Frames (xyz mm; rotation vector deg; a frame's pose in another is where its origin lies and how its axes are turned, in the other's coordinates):
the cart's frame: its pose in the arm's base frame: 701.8 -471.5 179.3 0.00 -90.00 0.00
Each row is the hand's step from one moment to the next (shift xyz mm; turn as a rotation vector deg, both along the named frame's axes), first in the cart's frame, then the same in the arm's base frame.
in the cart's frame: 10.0 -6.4 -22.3 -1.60 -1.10 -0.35
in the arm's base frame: 22.3 -6.4 10.0 0.35 -1.10 -1.60
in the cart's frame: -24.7 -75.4 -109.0 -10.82 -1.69 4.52
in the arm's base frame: 109.0 -75.4 -24.7 -4.52 -1.69 -10.82
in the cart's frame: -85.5 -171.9 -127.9 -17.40 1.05 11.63
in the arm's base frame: 127.9 -171.9 -85.5 -11.63 1.05 -17.40
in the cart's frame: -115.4 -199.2 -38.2 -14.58 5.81 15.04
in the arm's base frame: 38.2 -199.2 -115.4 -15.04 5.81 -14.58
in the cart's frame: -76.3 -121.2 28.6 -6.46 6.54 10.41
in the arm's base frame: -28.6 -121.2 -76.3 -10.41 6.54 -6.46
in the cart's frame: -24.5 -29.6 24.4 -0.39 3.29 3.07
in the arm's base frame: -24.4 -29.6 -24.5 -3.07 3.29 -0.39
